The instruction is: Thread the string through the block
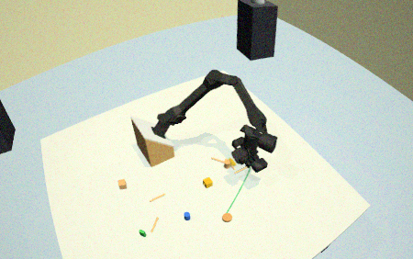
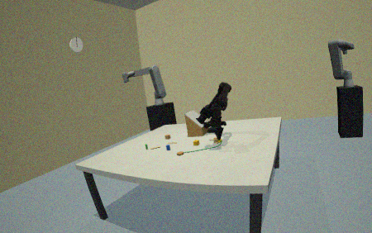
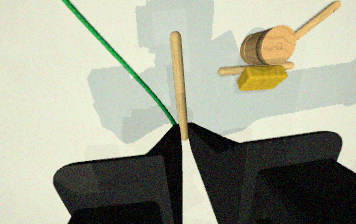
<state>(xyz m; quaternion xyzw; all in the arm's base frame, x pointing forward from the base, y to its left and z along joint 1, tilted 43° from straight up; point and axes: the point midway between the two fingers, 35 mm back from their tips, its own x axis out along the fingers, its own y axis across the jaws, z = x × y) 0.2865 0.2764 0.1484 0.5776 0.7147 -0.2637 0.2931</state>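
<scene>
My gripper tip is 70 mm past the tan cylinder, 60 mm to the left of it and 20 mm above it. The rest, counted from my gripper tip: thin wooden stick (10 mm to the right); then yellow block (180 mm to the right, 30 mm below, 10 mm behind); then round wooden button (180 mm to the right, 180 mm ahead, 30 mm below).
</scene>
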